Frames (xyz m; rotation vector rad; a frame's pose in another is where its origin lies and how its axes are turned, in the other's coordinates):
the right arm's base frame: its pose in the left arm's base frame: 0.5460 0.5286 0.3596 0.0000 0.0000 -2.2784
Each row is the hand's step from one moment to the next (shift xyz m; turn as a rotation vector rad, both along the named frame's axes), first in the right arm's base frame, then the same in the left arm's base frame.
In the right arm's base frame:
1: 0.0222 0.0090 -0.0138 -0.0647 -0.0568 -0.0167
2: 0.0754 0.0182 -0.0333 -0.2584 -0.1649 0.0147
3: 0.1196 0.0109 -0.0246 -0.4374 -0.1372 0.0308
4: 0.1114 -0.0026 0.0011 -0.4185 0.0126 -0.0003
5: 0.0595 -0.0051 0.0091 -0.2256 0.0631 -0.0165
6: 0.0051 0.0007 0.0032 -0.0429 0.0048 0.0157
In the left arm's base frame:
1: -0.0076 -0.0227 -0.0138 -0.0011 0.0861 -0.0167
2: -0.0352 -0.0691 -0.0333 0.0427 0.3036 0.0147
3: -0.0695 -0.0980 -0.0246 0.1801 0.4216 0.0308
4: -0.0744 -0.0830 0.0011 0.2816 0.3098 -0.0003
5: -0.0426 -0.0419 0.0091 0.1946 0.1304 -0.0165
6: -0.0028 -0.0043 0.0032 0.0315 0.0295 0.0157

